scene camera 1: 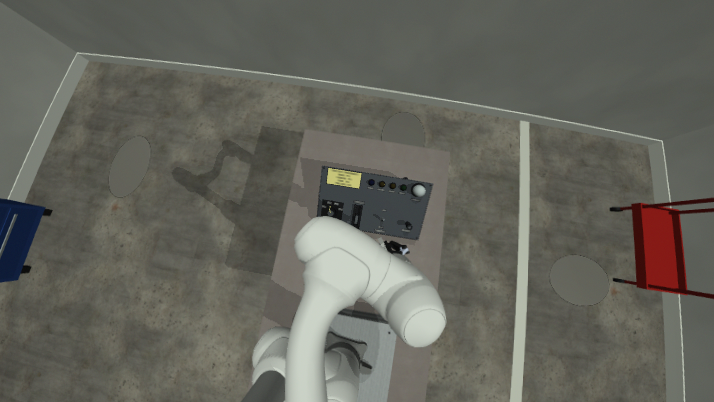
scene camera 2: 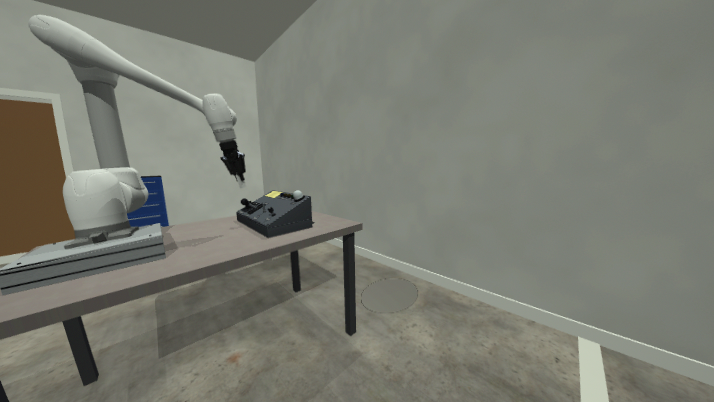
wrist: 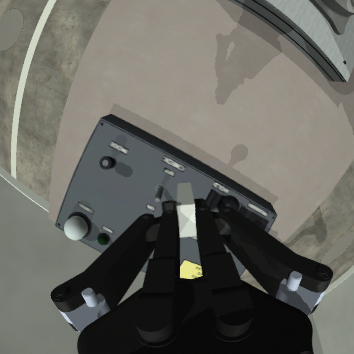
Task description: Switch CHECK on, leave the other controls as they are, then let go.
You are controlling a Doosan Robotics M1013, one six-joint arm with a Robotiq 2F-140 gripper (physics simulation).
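Where they show: gripper, fingertip midpoint: point(scene camera 1: 380, 241) point(scene camera 2: 243, 187) point(wrist: 184, 194); arm's base, link origin: point(scene camera 1: 342, 357) point(scene camera 2: 106, 237).
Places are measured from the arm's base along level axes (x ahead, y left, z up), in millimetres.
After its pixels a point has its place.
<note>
The dark grey control box point(scene camera 1: 400, 205) {x 709, y -79, z 54 mm} point(scene camera 2: 290, 218) {x 704, y -202, z 4 mm} point(wrist: 122, 197) {x 685, y -75, z 43 mm} stands on the table. Its CHECK switch point(wrist: 159, 193) {x 619, y -19, z 54 mm} is a small lever between two small labels in the wrist view. It appears to lean away from the label nearest the table-side edge, towards the other one; the lettering is too blurred to read. My gripper point(scene camera 2: 241, 183) {x 531, y -16, z 165 mm} point(wrist: 184, 194) {x 531, y -16, z 165 mm} is shut and empty. It hangs above the box's low front side, apart from the box and the switch. In scene camera 1 the arm hides most of the gripper and the box's lower left part.
On the box are the black MODE knob point(wrist: 106, 162) {x 620, y -137, z 61 mm}, a black ball-topped lever point(scene camera 2: 245, 202) {x 552, y 76, z 72 mm} point(wrist: 230, 202) {x 538, y 85, z 86 mm}, a white dome point(scene camera 1: 418, 190) {x 775, y -123, z 134 mm} point(scene camera 2: 298, 194) {x 775, y -156, z 118 mm} point(wrist: 76, 227) {x 758, y -127, z 123 mm} and a yellow label point(scene camera 1: 343, 178) {x 754, y 203, z 88 mm}. A blue cabinet point(scene camera 1: 17, 240) and a red cart point(scene camera 1: 639, 245) stand beyond the table point(scene camera 1: 375, 145) {x 1026, y 106, z -72 mm}.
</note>
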